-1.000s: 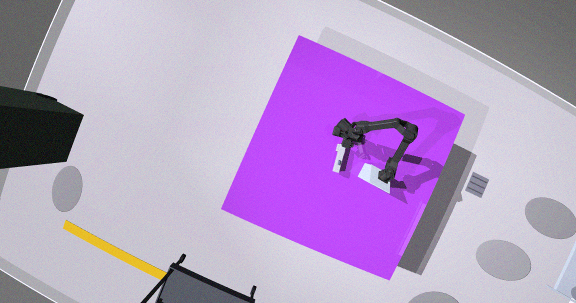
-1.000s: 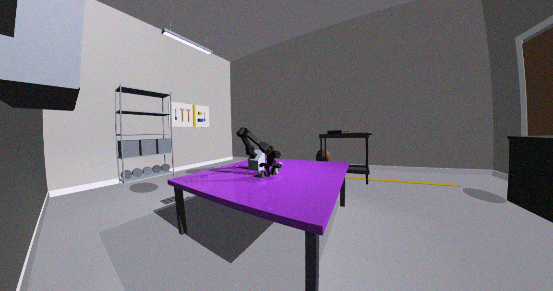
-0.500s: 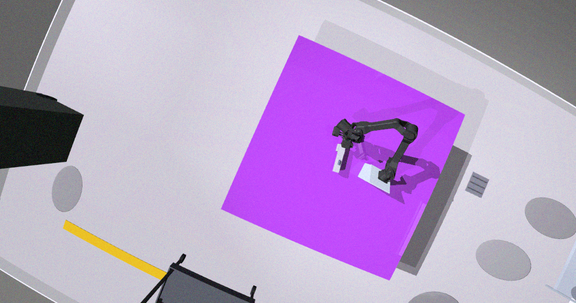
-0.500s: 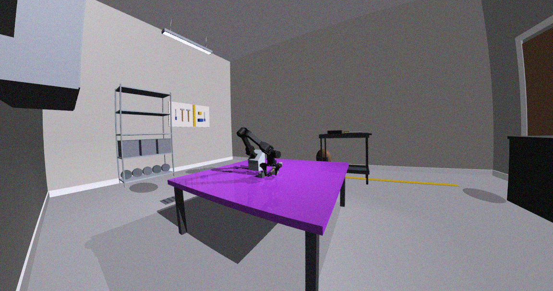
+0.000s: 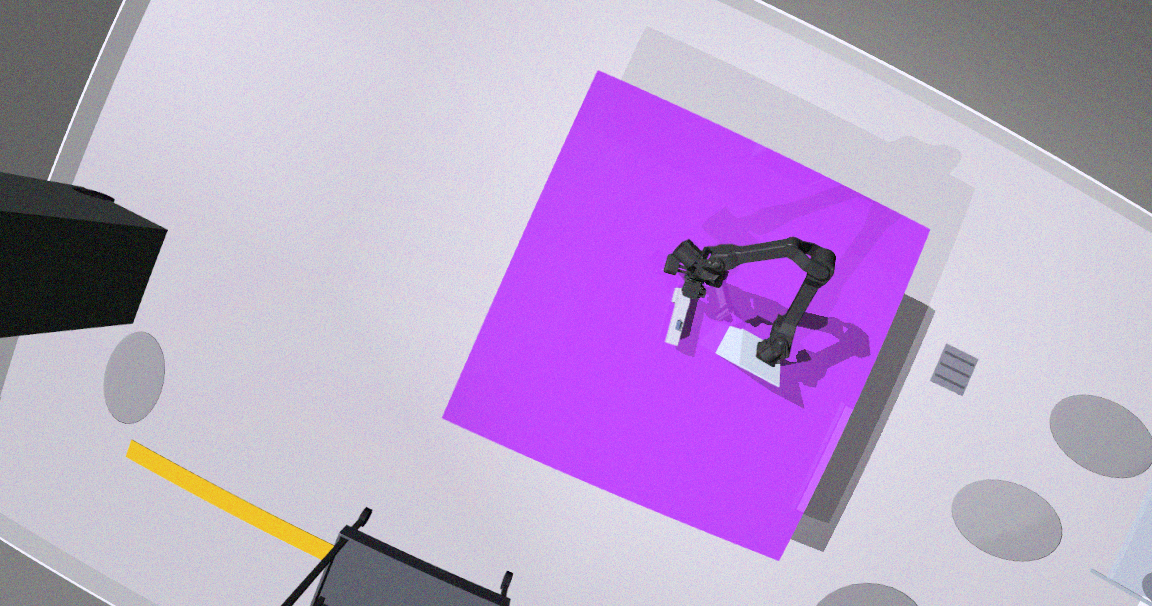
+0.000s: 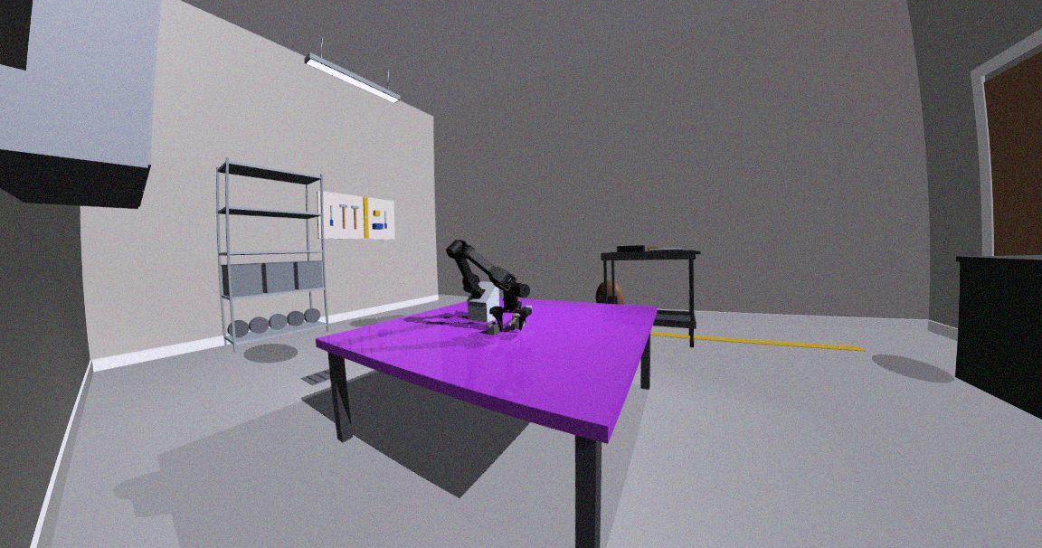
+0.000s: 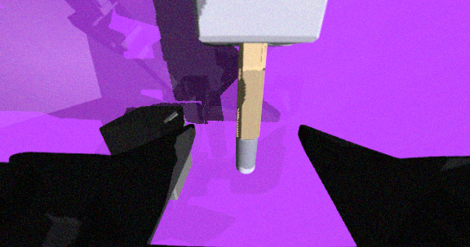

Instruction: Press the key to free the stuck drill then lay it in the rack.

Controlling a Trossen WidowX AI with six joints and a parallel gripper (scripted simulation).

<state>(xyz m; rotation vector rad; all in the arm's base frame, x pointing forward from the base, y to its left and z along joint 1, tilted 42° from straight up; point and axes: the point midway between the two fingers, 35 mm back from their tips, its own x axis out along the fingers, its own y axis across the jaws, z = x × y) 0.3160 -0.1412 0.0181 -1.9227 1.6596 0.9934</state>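
The slim drill is 10 mm behind my gripper tip, 50 mm to the left of it and 30 mm above it. The rest, counted from my gripper tip: rack: 70 mm behind, 40 mm to the right, 10 mm above; dark key: 50 mm behind, 170 mm to the left, 40 mm above; pale grey block: 40 mm behind, 140 mm to the left, 30 mm above.
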